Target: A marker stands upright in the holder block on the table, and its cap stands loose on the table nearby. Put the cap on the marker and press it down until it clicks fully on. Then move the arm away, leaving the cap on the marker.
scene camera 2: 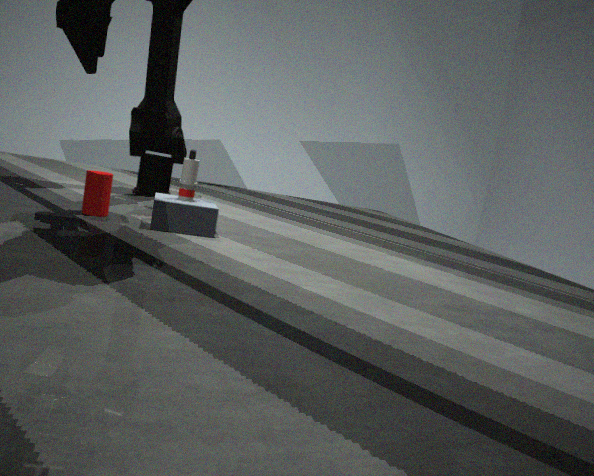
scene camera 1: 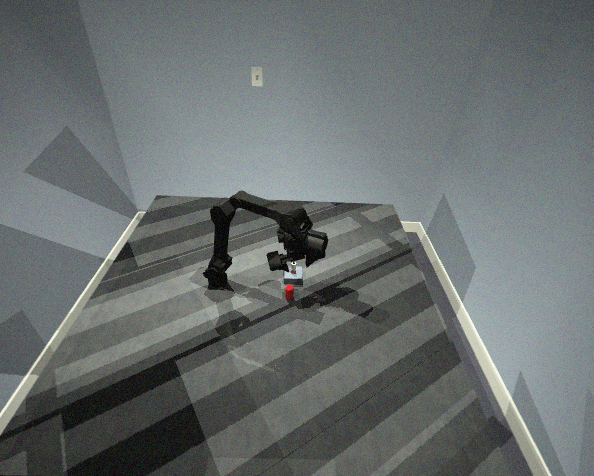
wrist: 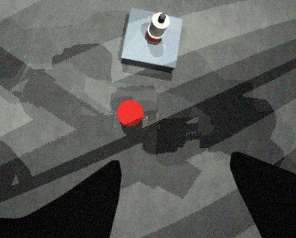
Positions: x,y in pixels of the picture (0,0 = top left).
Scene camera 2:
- gripper: 94,65
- red cap: 98,185
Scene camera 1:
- gripper: 297,268
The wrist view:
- gripper: 176,164
